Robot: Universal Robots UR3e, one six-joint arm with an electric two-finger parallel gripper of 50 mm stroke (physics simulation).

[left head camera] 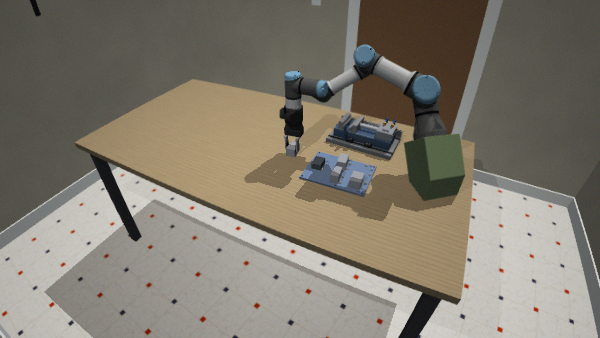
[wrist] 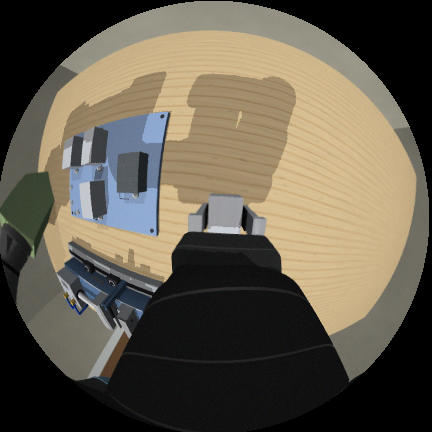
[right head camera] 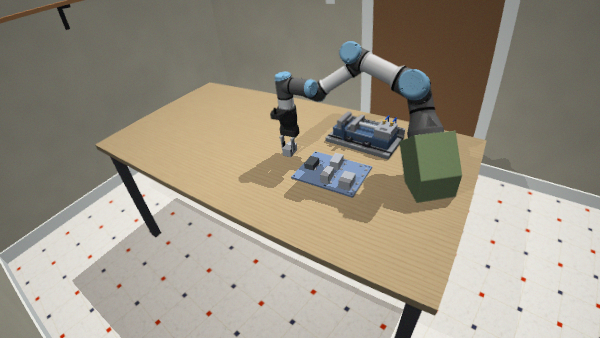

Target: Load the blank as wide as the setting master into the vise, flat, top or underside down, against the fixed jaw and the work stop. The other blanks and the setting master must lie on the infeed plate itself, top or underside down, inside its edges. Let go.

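Where they show: gripper, fingertip midpoint: (left head camera: 292,149) (wrist: 224,212) (right head camera: 288,149); arm's base at its link origin: (left head camera: 430,138) (right head camera: 426,136).
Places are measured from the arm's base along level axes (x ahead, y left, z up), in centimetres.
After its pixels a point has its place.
Observation:
My gripper (left head camera: 292,146) {z -14.4, x 52.3, y 13.2 cm} (right head camera: 288,146) {z -14.4, x 52.3, y 13.2 cm} (wrist: 224,212) {z -14.4, x 52.3, y 13.2 cm} is shut on a light grey blank (left head camera: 291,150) {z -13.3, x 51.4, y 15.3 cm} (right head camera: 288,150) {z -13.1, x 50.9, y 15.1 cm} (wrist: 226,209) {z -12.8, x 52.3, y 13.9 cm}, held above the table beside the infeed plate's end. The blue infeed plate (left head camera: 316,175) {z -15.6, x 36.2, y 22.6 cm} (right head camera: 306,175) {z -15.6, x 36.9, y 22.9 cm} (wrist: 151,207) {z -15.7, x 41.8, y 11.7 cm} bears a dark grey block (left head camera: 318,162) {z -13.1, x 37.8, y 17.7 cm} (right head camera: 311,162) {z -13.2, x 37.8, y 17.6 cm} (wrist: 131,173) {z -13.2, x 39.4, y 16.4 cm} and three light grey blocks: one on the vise side (left head camera: 343,159) {z -12.1, x 29.4, y 12.6 cm} (right head camera: 337,160) {z -12.1, x 28.8, y 13.1 cm} (wrist: 93,200) {z -12.8, x 31.7, y 11.7 cm}, one near the middle (left head camera: 337,174) {z -12.1, x 27.8, y 22.4 cm} (right head camera: 327,174) {z -12.0, x 27.8, y 22.4 cm} (wrist: 94,145) {z -12.8, x 30.6, y 20.6 cm}, one at the far end from my gripper (left head camera: 356,179) (right head camera: 346,180) (wrist: 72,152). The blue-grey vise (left head camera: 367,137) {z -10.8, x 25.8, y -6.0 cm} (right head camera: 367,136) {z -10.5, x 25.0, y -5.8 cm} (wrist: 95,285) {z -10.8, x 29.6, y -5.9 cm} stands behind; its jaw gap is partly hidden.
A large green box (left head camera: 433,167) {z -3.5, x -3.9, y 13.3 cm} (right head camera: 432,167) {z -3.8, x -6.1, y 11.6 cm} (wrist: 29,205) {z -6.9, x 3.0, y 8.0 cm} stands by the arm's base at the table's right end. The vise sits on a grey base with raised rails. Small pins stand up from the infeed plate. Blue fittings rise from the vise's right end in the head views.

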